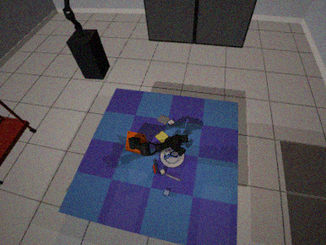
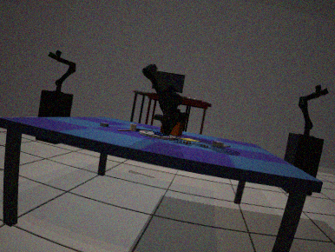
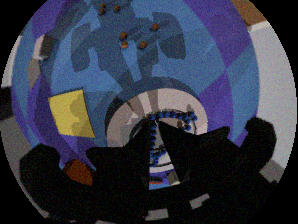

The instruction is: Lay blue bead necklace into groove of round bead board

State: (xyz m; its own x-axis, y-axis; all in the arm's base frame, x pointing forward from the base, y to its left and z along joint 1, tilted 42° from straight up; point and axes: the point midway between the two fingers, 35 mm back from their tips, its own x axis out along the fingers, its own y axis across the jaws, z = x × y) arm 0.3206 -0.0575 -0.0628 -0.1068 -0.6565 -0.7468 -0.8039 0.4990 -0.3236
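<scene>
Now: the round white bead board 50 mm to the right of my gripper tip, 20 mm behind it and 10 mm below it. From my gripper tip the other things lie so: red-handled tool (170 mm to the right, 140 mm behind, 10 mm below); then yellow card (120 mm to the left, 120 mm behind, 10 mm below); then thin pale stick (230 mm to the right, 10 mm below, 10 mm ahead).
</scene>
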